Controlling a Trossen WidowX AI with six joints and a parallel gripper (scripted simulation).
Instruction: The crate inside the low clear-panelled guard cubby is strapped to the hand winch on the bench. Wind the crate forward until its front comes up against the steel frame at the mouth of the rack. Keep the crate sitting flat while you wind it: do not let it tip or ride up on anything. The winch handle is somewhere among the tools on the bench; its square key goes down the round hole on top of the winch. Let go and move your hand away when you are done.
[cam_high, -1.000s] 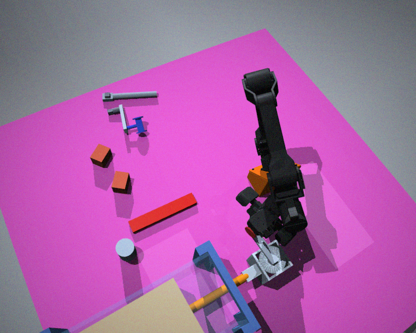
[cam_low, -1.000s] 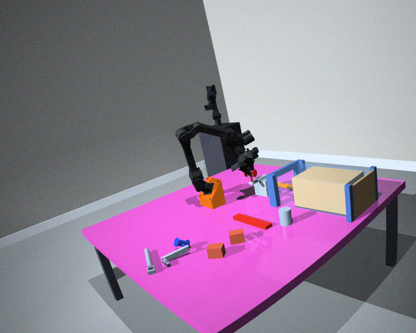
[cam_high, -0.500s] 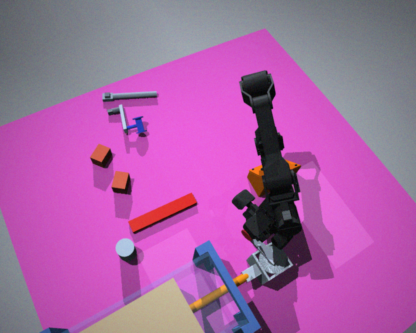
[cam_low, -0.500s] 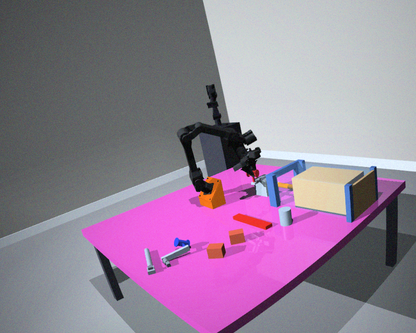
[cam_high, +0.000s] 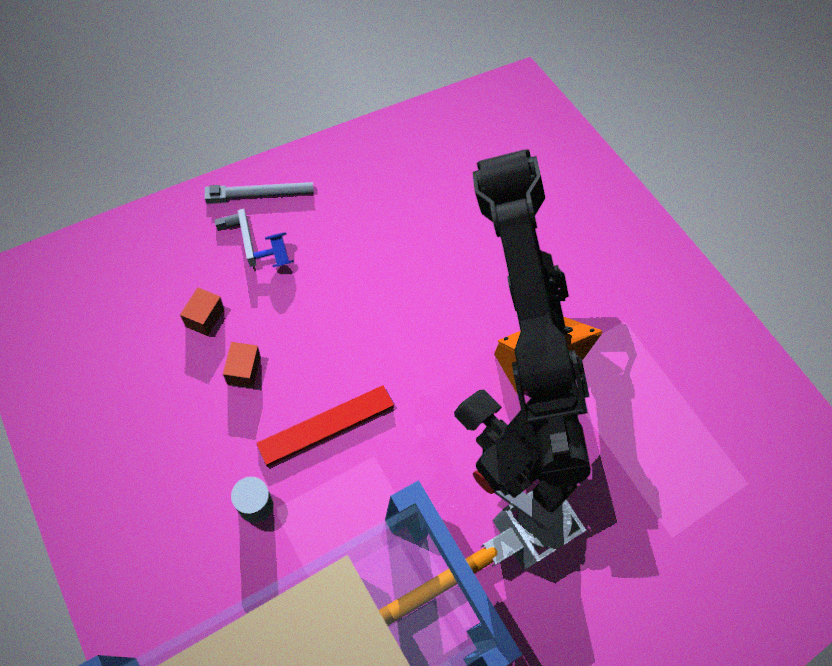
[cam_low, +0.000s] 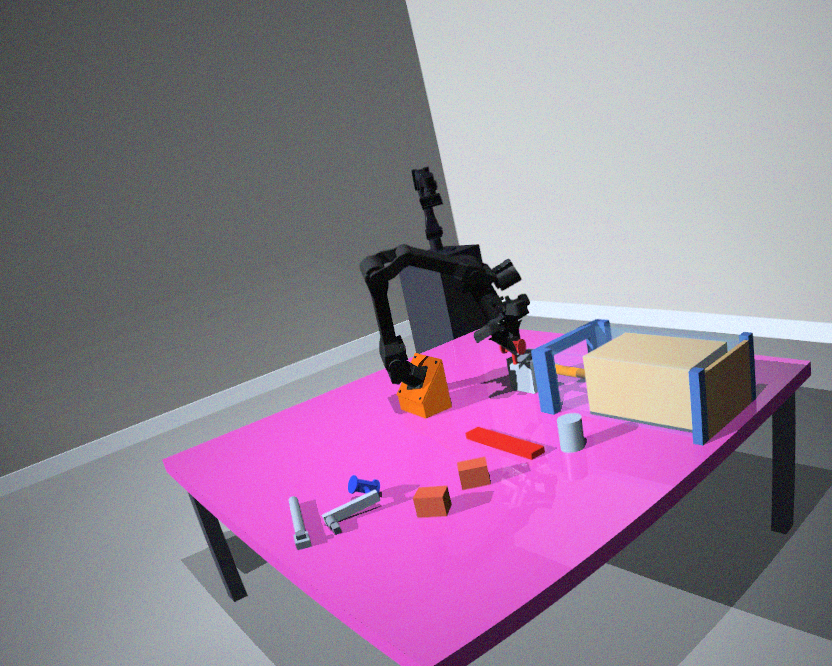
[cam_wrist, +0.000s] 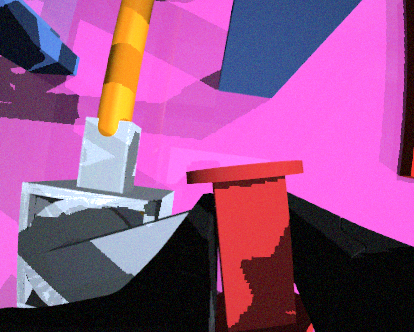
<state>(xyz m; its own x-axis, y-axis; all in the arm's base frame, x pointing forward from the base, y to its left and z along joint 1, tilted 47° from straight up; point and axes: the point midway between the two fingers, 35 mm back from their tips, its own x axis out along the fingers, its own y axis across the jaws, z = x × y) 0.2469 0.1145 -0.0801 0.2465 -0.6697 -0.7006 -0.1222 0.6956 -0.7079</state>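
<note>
Now: gripper tip 3 cm past the winch handle, 3 cm to the right of it and 3 cm above it. From my gripper tip the other things lie so: red knob (1 cm behind); blue steel frame (11 cm ahead, 8 cm to the left, 3 cm below); grey winch (6 cm behind, 9 cm to the left, 10 cm below).
</note>
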